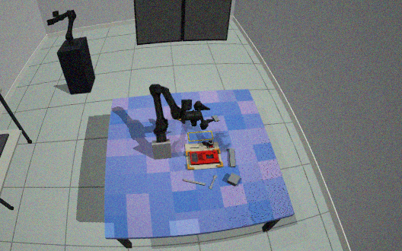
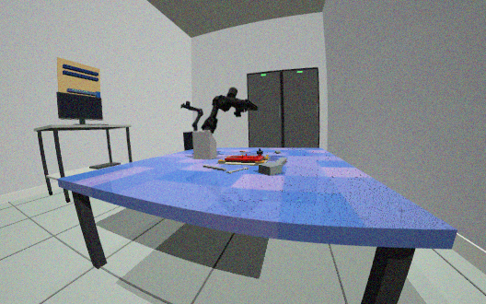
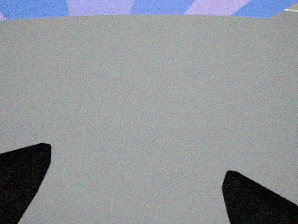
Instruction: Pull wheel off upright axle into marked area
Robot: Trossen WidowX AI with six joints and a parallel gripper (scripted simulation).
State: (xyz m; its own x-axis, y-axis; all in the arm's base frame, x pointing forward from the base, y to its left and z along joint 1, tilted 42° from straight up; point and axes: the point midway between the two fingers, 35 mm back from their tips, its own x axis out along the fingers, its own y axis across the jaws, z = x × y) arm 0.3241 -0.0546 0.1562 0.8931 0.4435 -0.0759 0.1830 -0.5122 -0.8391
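The wheel lies 10 mm ahead of my gripper tip, 30 mm to the right of it and 270 mm below it. From my gripper tip the other things lie so: beige base plate 40 mm behind, 130 mm to the right, 300 mm below.
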